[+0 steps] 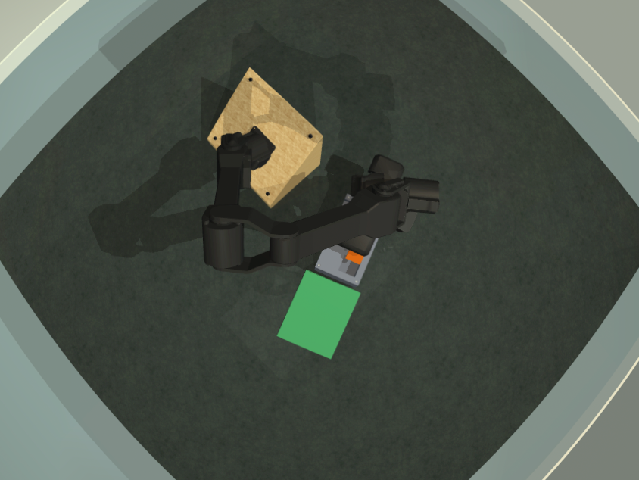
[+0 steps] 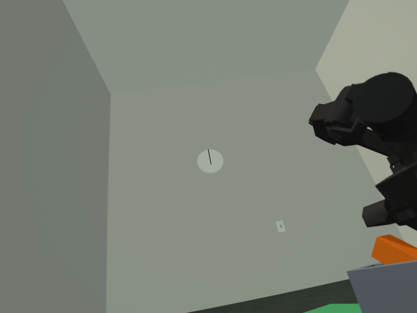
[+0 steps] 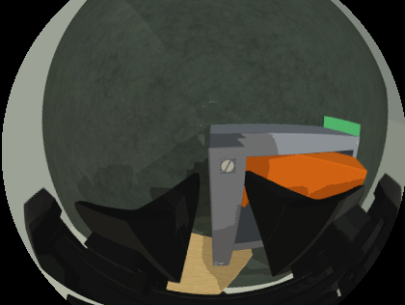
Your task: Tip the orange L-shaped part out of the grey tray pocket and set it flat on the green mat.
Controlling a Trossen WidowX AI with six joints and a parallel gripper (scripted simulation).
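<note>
My gripper tip is now 1 cm short of the orange L-shaped part and 4 cm to the left of it. Round my gripper tip: green mat: 8 cm ahead, 21 cm to the right, 5 cm below.
</note>
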